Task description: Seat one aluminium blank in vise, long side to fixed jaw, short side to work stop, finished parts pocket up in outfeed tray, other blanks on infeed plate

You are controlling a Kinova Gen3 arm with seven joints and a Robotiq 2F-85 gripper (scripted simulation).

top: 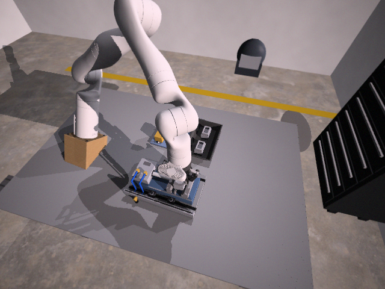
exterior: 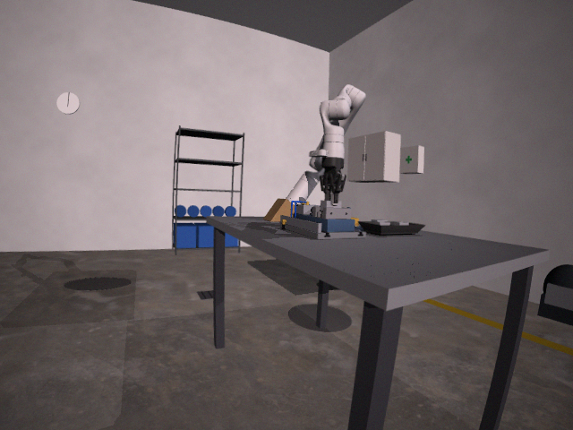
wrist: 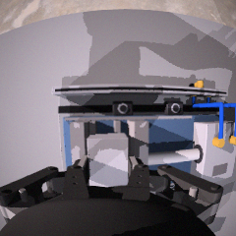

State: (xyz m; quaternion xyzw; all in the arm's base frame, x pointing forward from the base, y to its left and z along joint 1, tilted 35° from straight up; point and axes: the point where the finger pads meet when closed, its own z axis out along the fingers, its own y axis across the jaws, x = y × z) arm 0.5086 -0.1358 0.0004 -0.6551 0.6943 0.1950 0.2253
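The vise is 70 mm behind my hand, 10 mm to the left of it and 80 mm below it. The rest, counted from my hand: vise rail: 70 mm behind, 90 mm to the right, 90 mm below; then brass blank: 190 mm behind, 250 mm to the left, 100 mm below; then hose block: 160 mm behind, 10 mm to the left, 40 mm below.
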